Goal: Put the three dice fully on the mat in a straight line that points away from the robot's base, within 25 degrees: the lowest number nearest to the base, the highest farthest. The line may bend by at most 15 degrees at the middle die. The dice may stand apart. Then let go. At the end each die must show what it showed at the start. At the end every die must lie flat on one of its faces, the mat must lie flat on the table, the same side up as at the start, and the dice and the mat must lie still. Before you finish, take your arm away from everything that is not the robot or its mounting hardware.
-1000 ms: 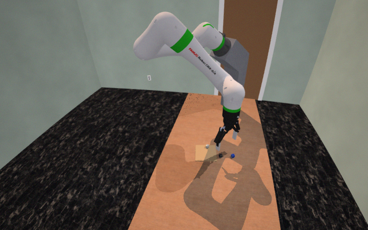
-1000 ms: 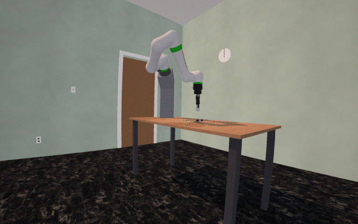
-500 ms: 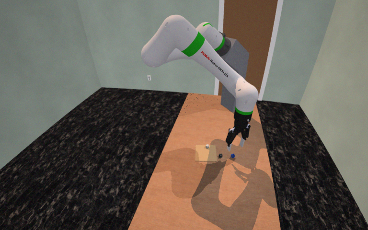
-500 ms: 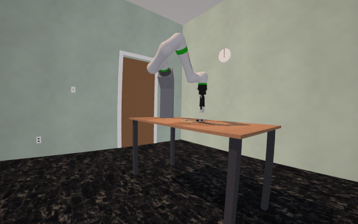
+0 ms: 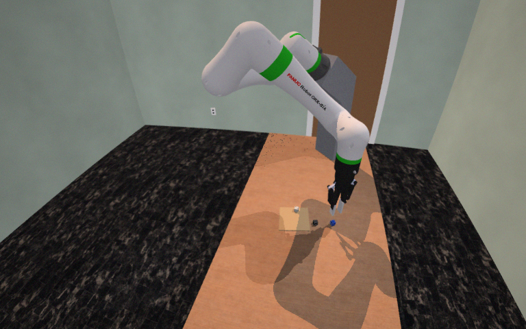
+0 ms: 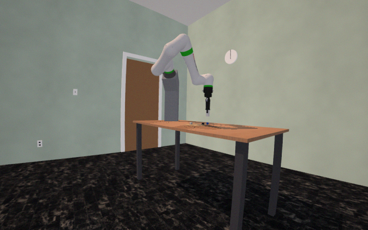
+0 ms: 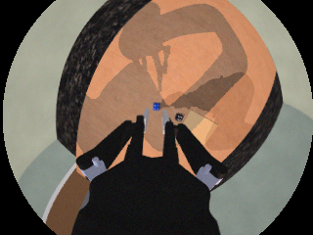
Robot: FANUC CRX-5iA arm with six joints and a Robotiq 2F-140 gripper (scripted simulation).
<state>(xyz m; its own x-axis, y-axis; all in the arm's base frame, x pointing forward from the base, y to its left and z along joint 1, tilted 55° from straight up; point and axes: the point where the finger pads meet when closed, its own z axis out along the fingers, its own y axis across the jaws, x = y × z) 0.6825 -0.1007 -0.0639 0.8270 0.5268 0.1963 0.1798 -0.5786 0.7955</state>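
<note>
The blue die is 100 mm below my hand. The rest, counted from my hand: tan mat (170 mm to the right, 110 mm below, 60 mm behind); white die (150 mm to the right, 100 mm below, 100 mm behind); black die (100 mm below, 80 mm to the right, 10 mm behind).
</note>
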